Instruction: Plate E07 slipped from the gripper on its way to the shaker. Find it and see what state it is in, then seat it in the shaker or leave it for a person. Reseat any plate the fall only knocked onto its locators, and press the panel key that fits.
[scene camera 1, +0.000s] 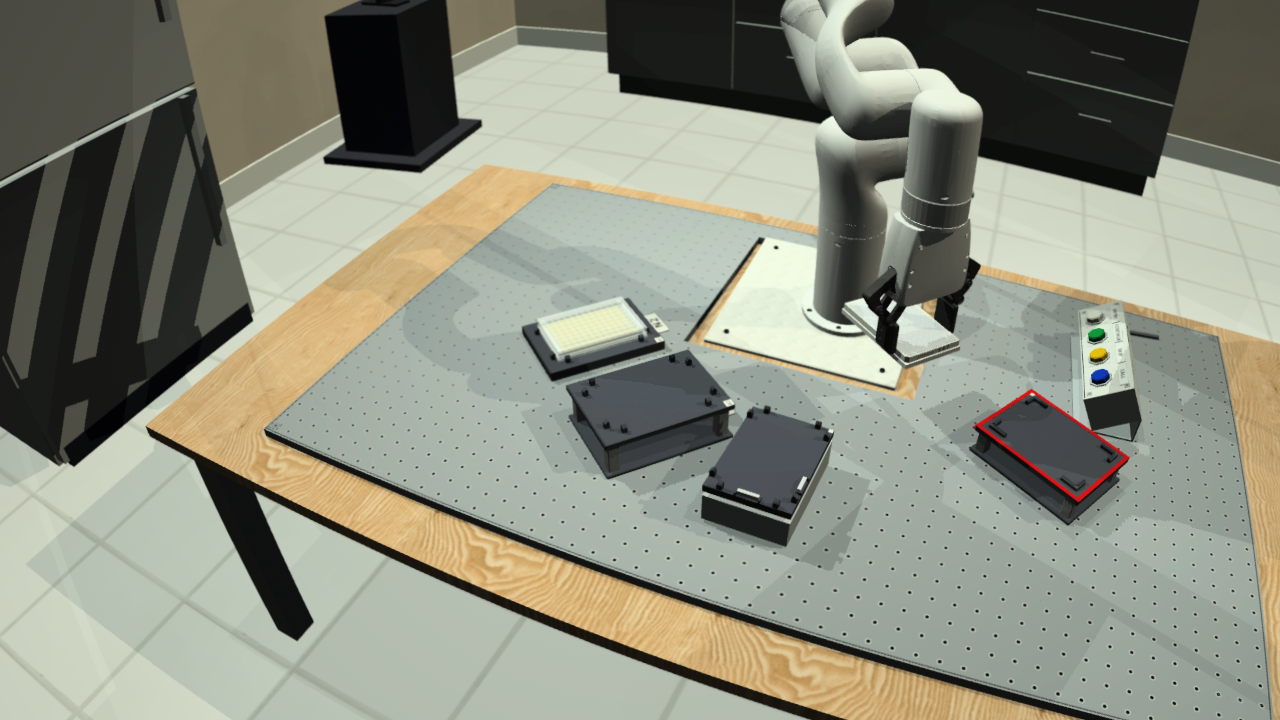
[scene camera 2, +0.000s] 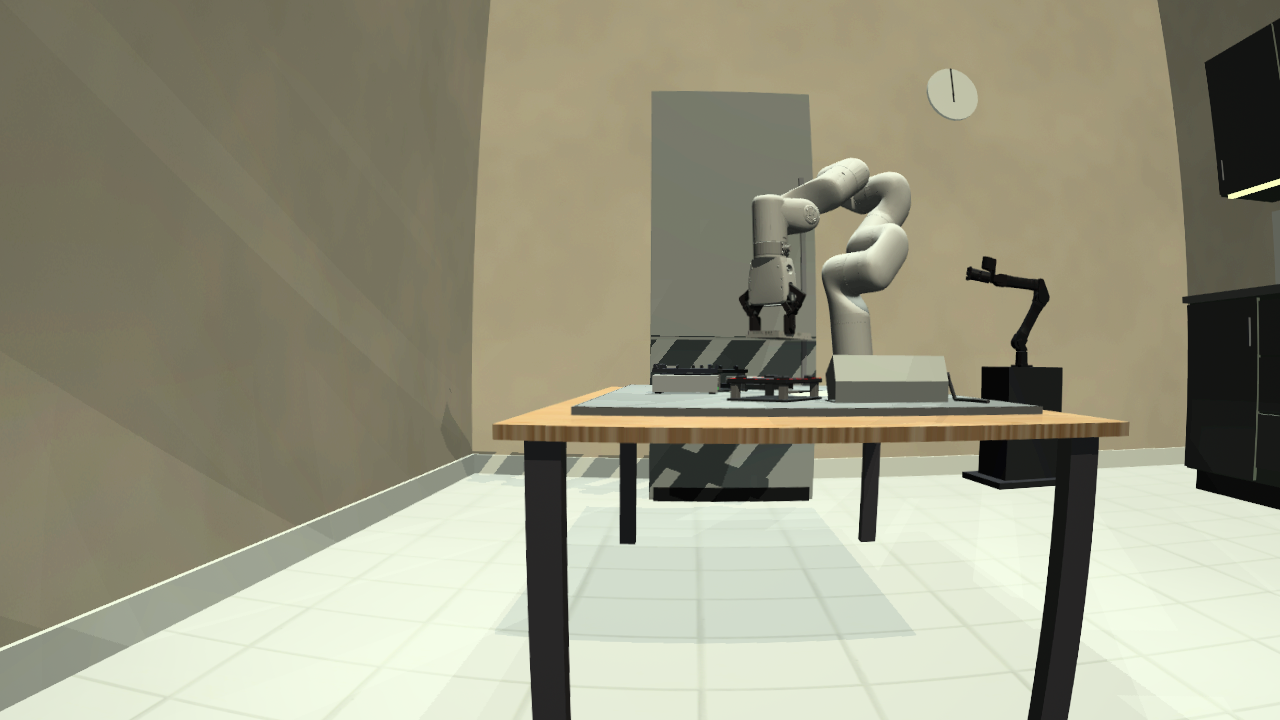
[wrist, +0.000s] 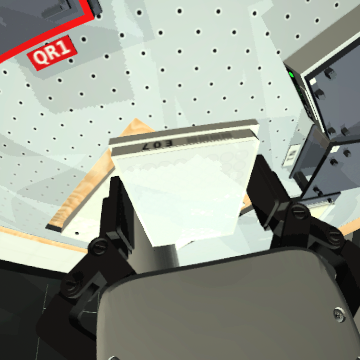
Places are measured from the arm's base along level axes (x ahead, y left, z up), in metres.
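Pixels of known places: gripper, between the fingertips: (scene camera 1: 914, 337) (scene camera 2: 772, 334) (wrist: 187, 178).
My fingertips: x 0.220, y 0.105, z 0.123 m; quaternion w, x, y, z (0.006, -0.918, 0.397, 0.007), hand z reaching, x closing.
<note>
For each thing: its top centre in the pictures, then the offset to it from my fingertips. "pt": a spot on its surface instead.
- Plate E07, centre of its top: (wrist: 191, 208) (scene camera 1: 901, 320) (scene camera 2: 779, 331) dy -0.019, dx -0.020, dz +0.007 m
- black-topped box with a white band, a spot on its surface: (scene camera 1: 767, 461) pt dy -0.133, dx +0.178, dz -0.073 m
- cream-welled plate, centre of its top: (scene camera 1: 591, 323) (wrist: 304, 219) dy -0.425, dx -0.038, dz -0.096 m
- black nest, a spot on its surface: (scene camera 1: 539, 349) pt dy -0.478, dx +0.019, dz -0.113 m
- key panel, centre of its top: (scene camera 1: 1116, 337) (scene camera 2: 887, 355) dy +0.287, dx -0.163, dz -0.044 m
Plate E07 (scene camera 1: 921, 342) (wrist: 190, 172) is a pale lidded plate, level and upright, its label facing the wrist camera. My gripper (scene camera 1: 916, 333) (scene camera 2: 771, 327) (wrist: 187, 178) is shut on it by its sides and holds it above the table near the arm's base. Its lid looks in place; I cannot tell whether it is cracked or wet. The black-topped box with a white band (scene camera 1: 767, 461) (wrist: 340, 95), likely the shaker, bears no plate. A cream-welled plate (scene camera 1: 590, 328) lies on a black nest (scene camera 1: 539, 349); I cannot tell whether it is fully seated. The key panel (scene camera 1: 1117, 371) has grey, green, yellow and blue keys.
A red-outlined black stand (scene camera 1: 1051, 447) (wrist: 40, 17), labelled QR1 in the wrist view, stands in front of the panel. Another raised black stand (scene camera 1: 651, 398) (wrist: 327, 170) is between the nest and the likely shaker. The arm's white base plate (scene camera 1: 760, 313) lies behind them.
</note>
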